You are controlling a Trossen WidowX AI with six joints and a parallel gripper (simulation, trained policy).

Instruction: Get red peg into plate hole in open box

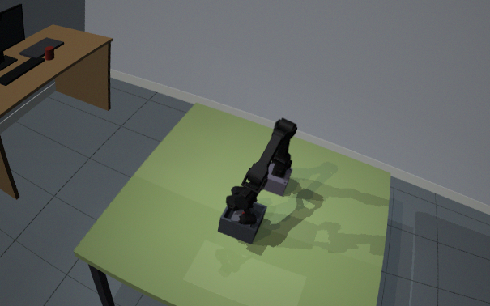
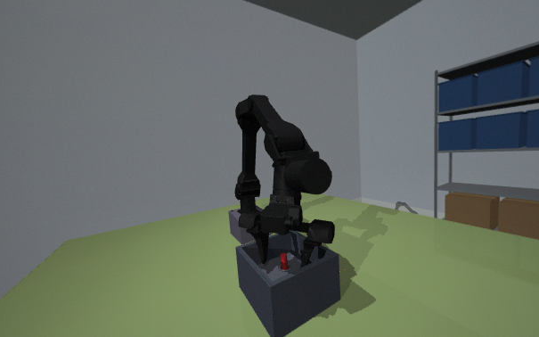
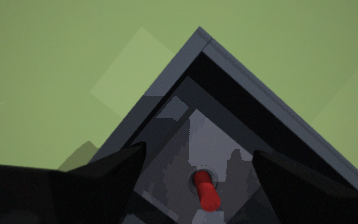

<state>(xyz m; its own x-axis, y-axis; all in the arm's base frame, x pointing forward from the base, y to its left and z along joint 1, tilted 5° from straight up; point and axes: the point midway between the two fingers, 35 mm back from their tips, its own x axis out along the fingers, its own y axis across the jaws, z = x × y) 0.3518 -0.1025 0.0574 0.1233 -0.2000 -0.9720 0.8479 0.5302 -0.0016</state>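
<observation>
The red peg lies 3 cm behind my gripper tip, 2 cm to the left of it and 3 cm below it. Also, from my gripper tip: grey plate 3 cm behind, 2 cm to the left, 3 cm below; then dark grey box 3 cm behind, 2 cm to the left, 5 cm below.
</observation>
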